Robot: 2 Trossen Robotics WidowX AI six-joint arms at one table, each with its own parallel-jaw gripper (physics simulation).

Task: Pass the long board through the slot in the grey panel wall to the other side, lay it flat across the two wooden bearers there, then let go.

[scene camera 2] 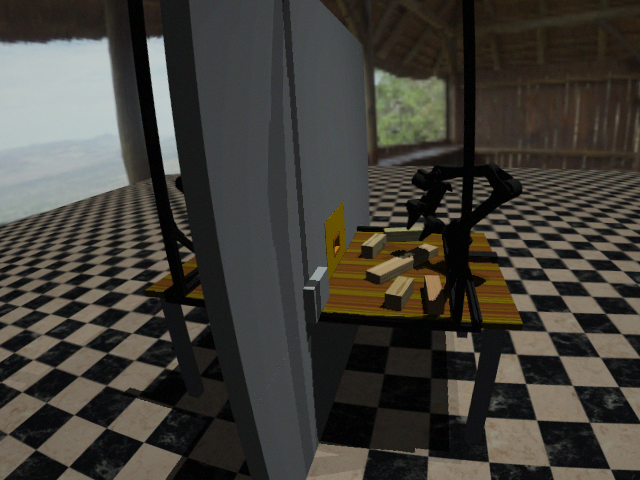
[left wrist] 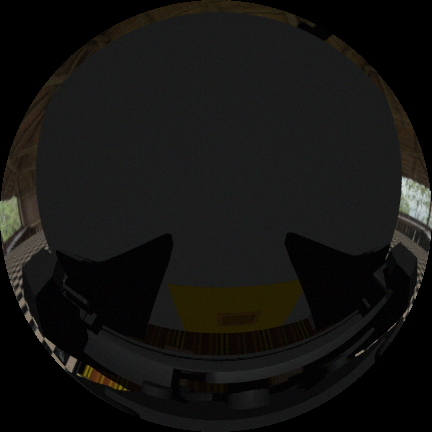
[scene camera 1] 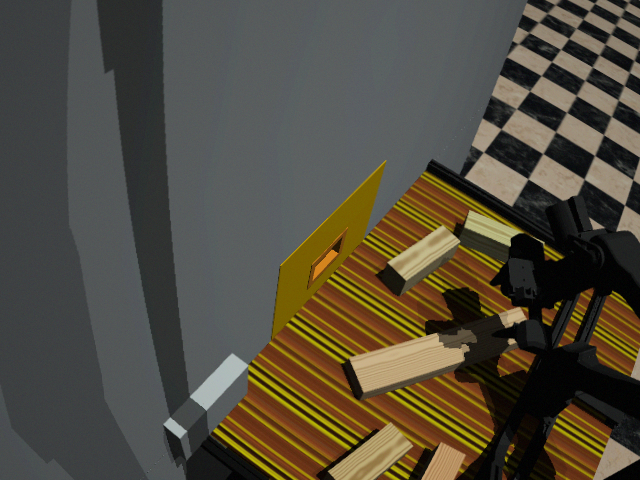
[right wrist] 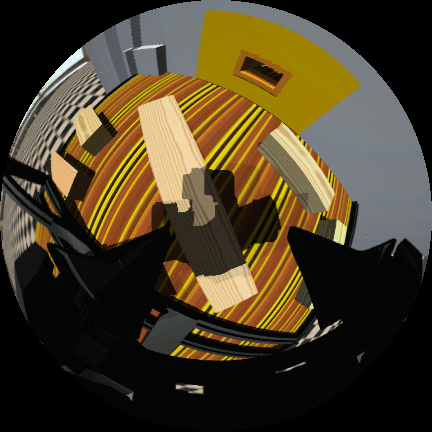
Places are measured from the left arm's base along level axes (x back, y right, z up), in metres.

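Pixels of known places: left gripper, fingertip midpoint: (left wrist: 230, 239); right gripper, fingertip midpoint: (scene camera 2: 413, 235) (scene camera 1: 492, 309) (right wrist: 230, 232); right arm's base at its link origin: (scene camera 1: 541, 402).
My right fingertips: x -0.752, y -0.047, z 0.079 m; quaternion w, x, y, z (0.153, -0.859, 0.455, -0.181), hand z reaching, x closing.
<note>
Behind a point stands the place of what it marks.
The long pale board (scene camera 1: 403, 364) {x -0.679, y 0.090, z 0.013 m} (scene camera 2: 390, 268) {x -0.683, y 0.109, z 0.013 m} (right wrist: 167, 155) {x -0.708, y 0.052, z 0.013 m} lies flat on the striped table, angled to the wall, partly in my right arm's shadow. My right gripper (scene camera 1: 496, 308) {x -0.752, y -0.047, z 0.079 m} (scene camera 2: 416, 231) {x -0.752, y -0.047, z 0.079 m} (right wrist: 230, 232) {x -0.752, y -0.047, z 0.079 m} is open and empty above the board's end farther from the wall. The grey panel wall (scene camera 1: 232, 155) {x -0.482, y 0.274, z 0.455 m} (scene camera 2: 330, 103) {x -0.484, y 0.014, z 0.554 m} (left wrist: 215, 150) {x -0.433, y -0.013, z 0.399 m} (right wrist: 390, 140) has a yellow plate (scene camera 1: 294, 279) {x -0.484, y 0.130, z 0.110 m} (left wrist: 200, 305) {x -0.432, y -0.045, z 0.128 m} (right wrist: 220, 50) {x -0.483, y 0.123, z 0.081 m} around the orange-rimmed slot (left wrist: 220, 318) {x -0.431, y -0.004, z 0.075 m} (right wrist: 257, 84) {x -0.485, y 0.028, z 0.033 m}. My left gripper (left wrist: 230, 239) {x -0.350, y -0.001, z 0.325 m} is open and empty, facing the wall above the slot. I cannot make out the two bearers.
A pale block (scene camera 1: 426, 255) {x -0.603, y -0.111, z 0.031 m} (right wrist: 300, 165) {x -0.613, y -0.103, z 0.031 m} lies between board and wall, a greenish one (scene camera 1: 488, 232) {x -0.673, y -0.247, z 0.028 m} (scene camera 2: 403, 234) {x -0.705, y -0.242, z 0.013 m} beside it. Two more blocks (scene camera 2: 400, 291) {x -0.729, y 0.295, z 0.028 m} (scene camera 2: 433, 286) {x -0.823, y 0.248, z 0.025 m} lie near the table's front edge. A light grey block (scene camera 1: 219, 382) {x -0.499, y 0.317, z 0.081 m} (scene camera 2: 320, 286) {x -0.513, y 0.355, z 0.060 m} sits against the wall.
</note>
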